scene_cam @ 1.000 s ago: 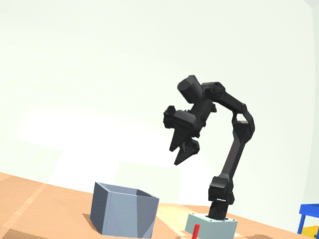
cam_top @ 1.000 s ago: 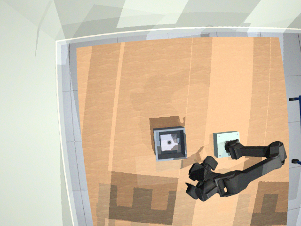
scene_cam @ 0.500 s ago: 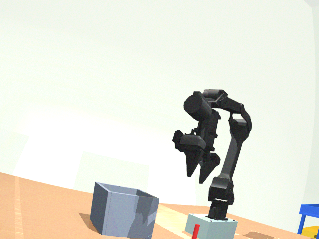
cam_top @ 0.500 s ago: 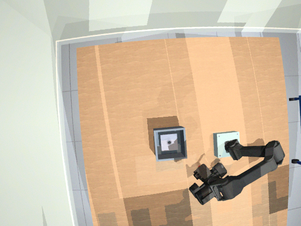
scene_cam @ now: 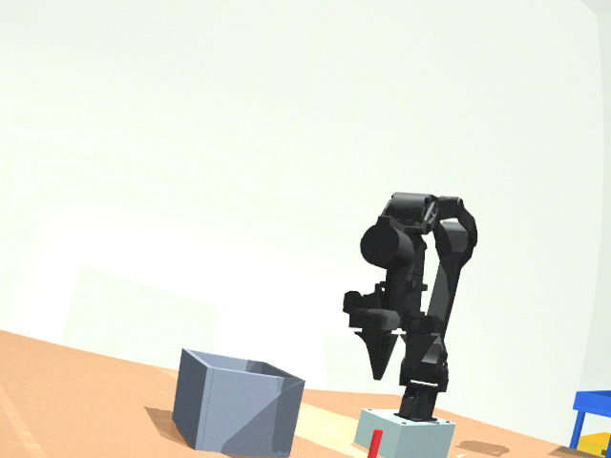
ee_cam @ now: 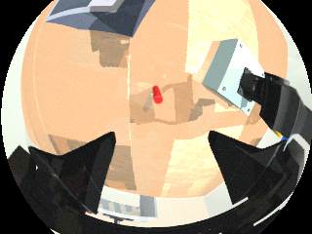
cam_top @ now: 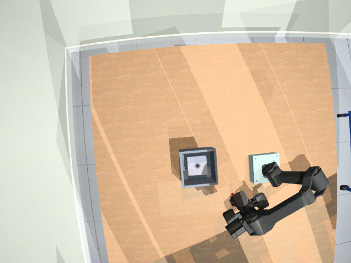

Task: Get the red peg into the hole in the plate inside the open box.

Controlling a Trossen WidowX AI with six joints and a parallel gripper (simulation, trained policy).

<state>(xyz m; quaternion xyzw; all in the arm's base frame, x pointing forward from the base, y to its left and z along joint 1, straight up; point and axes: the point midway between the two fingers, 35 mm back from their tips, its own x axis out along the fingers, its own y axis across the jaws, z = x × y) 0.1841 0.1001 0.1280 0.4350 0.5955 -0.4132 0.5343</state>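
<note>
Right now my gripper tip is 13 cm above the red peg and 1 cm to the left of it.
</note>
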